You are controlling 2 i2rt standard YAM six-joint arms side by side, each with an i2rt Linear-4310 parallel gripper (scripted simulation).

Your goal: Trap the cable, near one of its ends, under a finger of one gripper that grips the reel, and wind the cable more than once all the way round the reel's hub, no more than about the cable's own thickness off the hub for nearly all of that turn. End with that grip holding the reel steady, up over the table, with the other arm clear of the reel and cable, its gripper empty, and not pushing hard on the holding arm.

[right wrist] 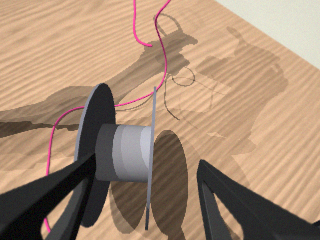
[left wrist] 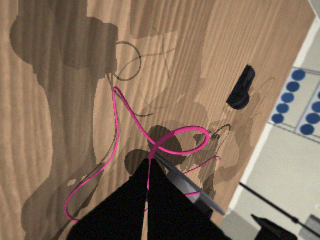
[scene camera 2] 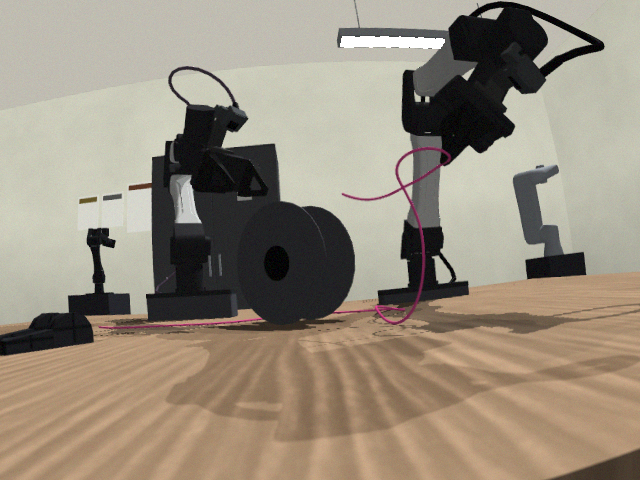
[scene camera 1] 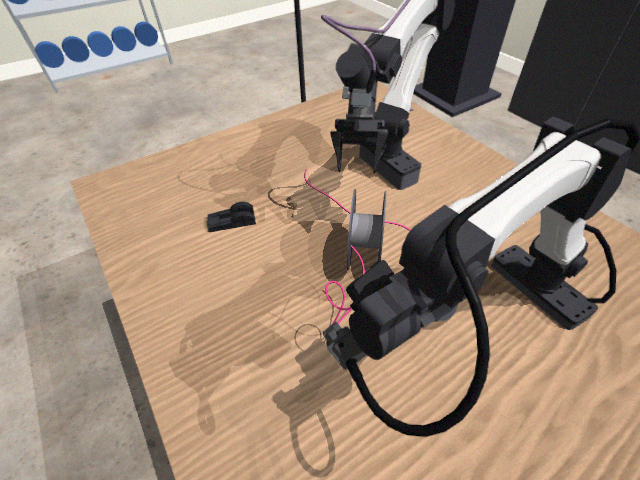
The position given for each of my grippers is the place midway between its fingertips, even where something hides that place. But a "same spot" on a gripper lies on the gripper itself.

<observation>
my left gripper: left wrist 149,165; scene camera 2; scene camera 1; not seen in the right wrist view (out of frame)
dark grey reel: right wrist; left wrist 181,181; scene camera 2 293,263; scene camera 1
same spot on my left gripper: (scene camera 2: pixel 472 106) = (scene camera 1: pixel 355 307)
same spot on dark grey reel: (scene camera 1: pixel 365 230) = (right wrist: pixel 128 126)
</observation>
